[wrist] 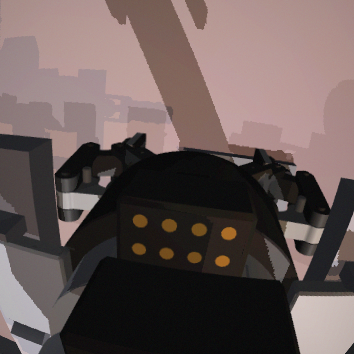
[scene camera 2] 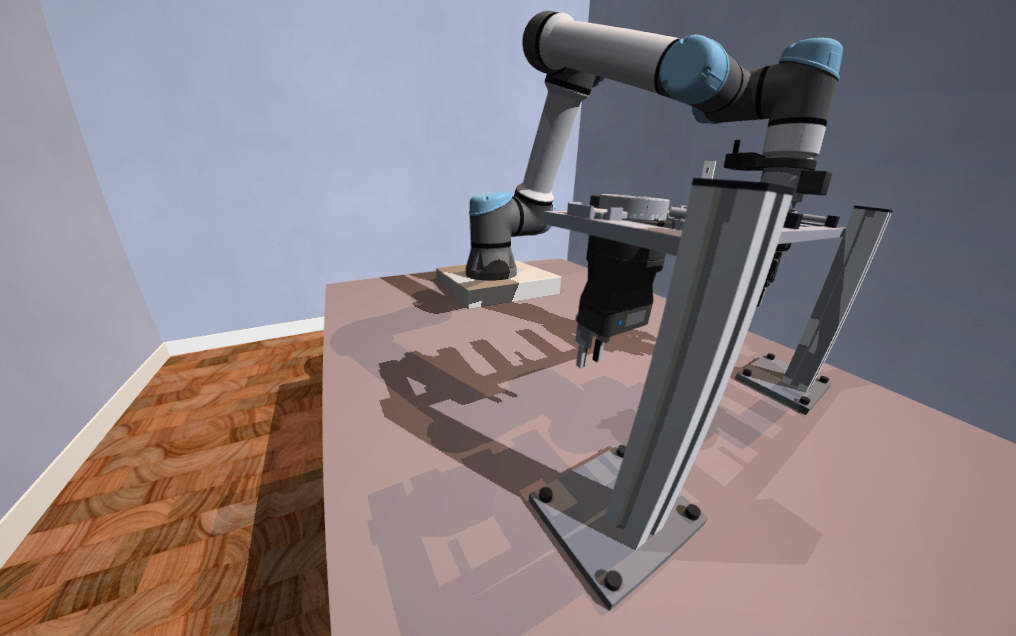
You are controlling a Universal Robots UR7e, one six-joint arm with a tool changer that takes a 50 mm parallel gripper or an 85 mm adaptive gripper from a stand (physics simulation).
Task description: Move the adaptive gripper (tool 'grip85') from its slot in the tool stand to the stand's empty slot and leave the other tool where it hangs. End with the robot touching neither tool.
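The adaptive gripper hangs in the stand's far slot. Its black body and spread finger linkages show in the wrist view; its fingers look open, with no object visible between them. The arm's tool flange is low over it, at or very near its coupling; the seam is hidden, so I cannot tell whether they are locked. The other tool, the parallel gripper, hangs upright in the near slot with its fingers down. The empty slot lies between the two tools, largely hidden behind the near post.
The near post and the far post carry the stand's rail. Slot brackets flank the adaptive gripper closely. The arm's base stands on a pale block at the back of the table.
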